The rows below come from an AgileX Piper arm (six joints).
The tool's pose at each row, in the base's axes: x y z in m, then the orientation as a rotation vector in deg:
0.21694 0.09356 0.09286 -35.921 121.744 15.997
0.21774 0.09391 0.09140 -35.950 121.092 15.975
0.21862 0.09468 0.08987 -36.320 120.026 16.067
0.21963 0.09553 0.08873 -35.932 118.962 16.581
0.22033 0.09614 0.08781 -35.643 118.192 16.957
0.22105 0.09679 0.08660 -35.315 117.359 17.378
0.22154 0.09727 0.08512 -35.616 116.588 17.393
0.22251 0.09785 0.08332 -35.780 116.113 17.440
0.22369 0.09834 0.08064 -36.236 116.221 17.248
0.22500 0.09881 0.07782 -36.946 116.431 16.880
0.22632 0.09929 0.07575 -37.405 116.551 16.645
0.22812 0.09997 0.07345 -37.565 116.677 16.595
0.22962 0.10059 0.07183 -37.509 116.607 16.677
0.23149 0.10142 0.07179 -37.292 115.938 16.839
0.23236 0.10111 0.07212 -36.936 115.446 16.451
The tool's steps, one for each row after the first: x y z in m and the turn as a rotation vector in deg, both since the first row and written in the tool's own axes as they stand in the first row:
0.00067 -0.00008 0.00156 0.057 -0.602 -0.210
0.00122 0.00015 0.00339 -0.073 -1.515 -0.724
0.00137 0.00036 0.00512 -0.200 -2.681 -0.576
0.00157 0.00054 0.00640 -0.294 -3.527 -0.461
0.00197 0.00074 0.00788 -0.401 -4.448 -0.319
0.00277 0.00093 0.00929 -0.479 -5.093 -0.734
0.00356 0.00096 0.01126 -0.546 -5.500 -0.962
0.00498 0.00083 0.01386 -0.602 -5.252 -1.311
0.00646 0.00062 0.01663 -0.642 -4.816 -1.867
0.00733 0.00039 0.01896 -0.669 -4.548 -2.229
0.00808 0.00007 0.02185 -0.708 -4.380 -2.319
0.00845 -0.00015 0.02410 -0.739 -4.471 -2.271
0.00730 -0.00043 0.02577 -0.720 -5.177 -2.257
0.00671 -0.00117 0.02605 -0.257 -5.688 -2.303

